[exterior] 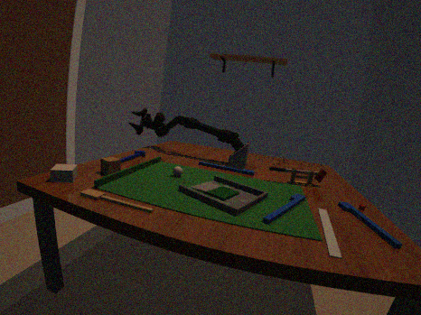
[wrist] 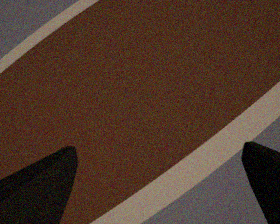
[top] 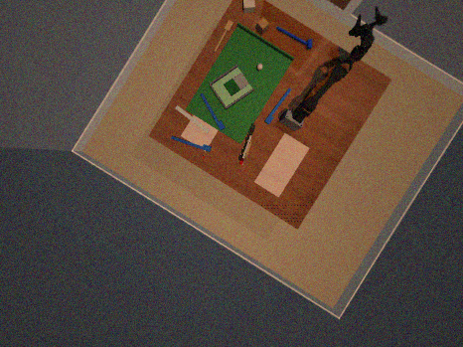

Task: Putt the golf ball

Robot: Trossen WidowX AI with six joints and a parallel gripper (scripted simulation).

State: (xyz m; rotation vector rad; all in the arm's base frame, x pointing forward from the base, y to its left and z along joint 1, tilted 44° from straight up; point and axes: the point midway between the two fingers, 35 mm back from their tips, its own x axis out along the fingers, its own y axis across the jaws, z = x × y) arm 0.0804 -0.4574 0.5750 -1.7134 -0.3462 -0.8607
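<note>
The red putter is 20 mm ahead of my gripper tip, 1100 mm to the left of it and 140 mm below it. Round my gripper tip: white golf ball (320 mm ahead, 610 mm to the left, 170 mm below); wooden rack (20 mm ahead, 1120 mm to the left, 160 mm below).
</note>
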